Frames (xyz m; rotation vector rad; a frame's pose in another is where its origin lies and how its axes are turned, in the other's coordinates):
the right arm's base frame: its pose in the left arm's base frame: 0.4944 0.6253 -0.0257 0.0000 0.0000 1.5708
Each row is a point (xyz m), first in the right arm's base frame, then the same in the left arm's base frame.
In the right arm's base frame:
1: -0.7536 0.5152 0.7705
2: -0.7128 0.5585 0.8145
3: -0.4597 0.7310 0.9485
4: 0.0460 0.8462 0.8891
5: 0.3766 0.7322 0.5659
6: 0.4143 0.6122 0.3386
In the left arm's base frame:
1: -0.0208 -0.1283 0.7448
2: -0.0641 -0.0875 0.7888
3: -0.2366 0.1656 0.9228
4: -0.3518 0.6713 0.8634
5: -0.2378 1.0019 0.5402
6: -0.1178 1.0396 0.3129

